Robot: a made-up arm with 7 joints. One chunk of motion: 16 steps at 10 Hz.
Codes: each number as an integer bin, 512 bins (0 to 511) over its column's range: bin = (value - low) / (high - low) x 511, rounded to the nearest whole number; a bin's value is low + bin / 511 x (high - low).
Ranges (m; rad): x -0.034..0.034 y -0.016..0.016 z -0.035..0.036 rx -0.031..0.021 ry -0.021..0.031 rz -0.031..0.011
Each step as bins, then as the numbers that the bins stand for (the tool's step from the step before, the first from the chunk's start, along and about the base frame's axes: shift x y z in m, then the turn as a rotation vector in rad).
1 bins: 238 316 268 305 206 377
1 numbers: -0.00233 0.00379 0.00224 0.00004 -0.00004 -0.00001
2 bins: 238 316 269 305 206 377
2 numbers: -0.00233 0.00379 0.00238 0.00004 -0.00004 -0.00001
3 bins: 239 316 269 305 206 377
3 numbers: -0.00220 0.00379 0.00238 0.00004 -0.00004 -0.00001
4 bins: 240 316 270 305 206 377
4 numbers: -0.00206 0.00379 0.00251 0.00004 -0.00004 -0.00001
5 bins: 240 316 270 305 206 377
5 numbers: -0.00206 0.00379 0.00251 0.00004 -0.00004 -0.00001
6 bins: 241 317 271 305 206 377
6 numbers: -0.00193 0.00385 0.00265 0.00004 -0.00004 -0.00001
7 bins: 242 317 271 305 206 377
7 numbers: -0.00180 0.00385 0.00265 0.00004 -0.00004 -0.00001
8 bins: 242 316 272 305 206 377
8 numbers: -0.00180 0.00379 0.00279 0.00004 -0.00004 -0.00001
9 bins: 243 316 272 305 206 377
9 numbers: -0.00166 0.00379 0.00279 0.00004 -0.00004 -0.00001
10 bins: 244 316 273 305 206 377
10 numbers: -0.00153 0.00379 0.00293 0.00004 -0.00004 -0.00001
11 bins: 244 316 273 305 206 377
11 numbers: -0.00153 0.00379 0.00293 0.00004 -0.00004 -0.00001
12 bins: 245 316 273 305 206 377
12 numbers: -0.00140 0.00379 0.00293 0.00004 -0.00004 -0.00001
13 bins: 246 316 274 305 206 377
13 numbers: -0.00126 0.00379 0.00307 0.00004 -0.00004 -0.00001
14 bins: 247 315 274 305 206 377
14 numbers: -0.00113 0.00373 0.00307 0.00004 -0.00004 -0.00001
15 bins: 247 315 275 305 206 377
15 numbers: -0.00113 0.00373 0.00321 0.00004 -0.00004 -0.00001
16 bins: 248 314 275 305 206 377
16 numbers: -0.00100 0.00366 0.00321 0.00004 -0.00004 -0.00001
